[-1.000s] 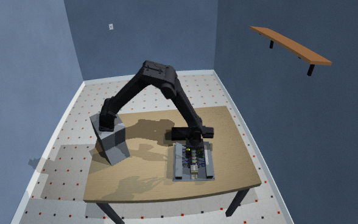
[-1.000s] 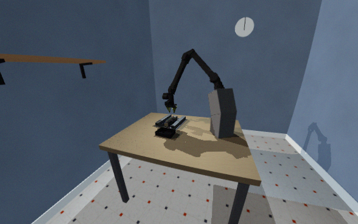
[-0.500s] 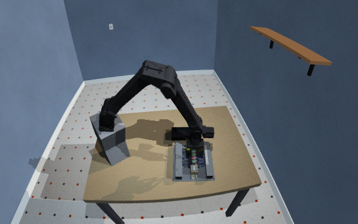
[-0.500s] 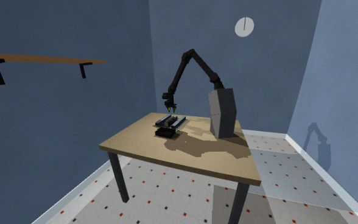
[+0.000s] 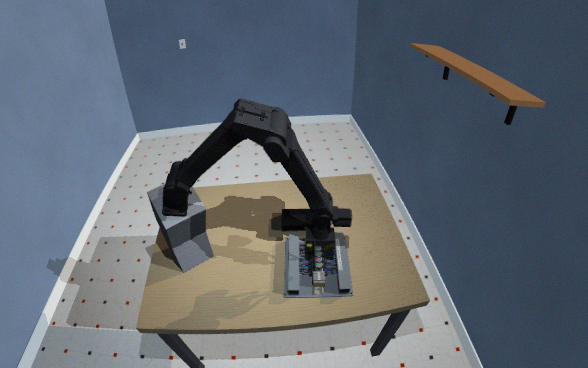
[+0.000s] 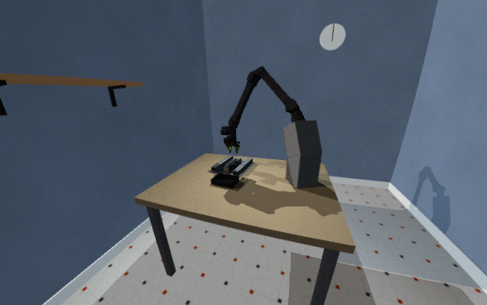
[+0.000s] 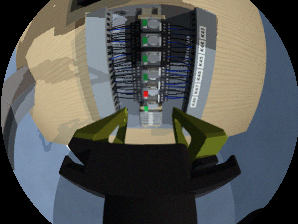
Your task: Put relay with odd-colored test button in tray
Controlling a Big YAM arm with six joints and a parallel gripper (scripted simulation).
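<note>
Now: the relay 80 mm below my hand. Also, from my hand: black tray (280 mm to the left, 110 mm below, 10 mm behind).
</note>
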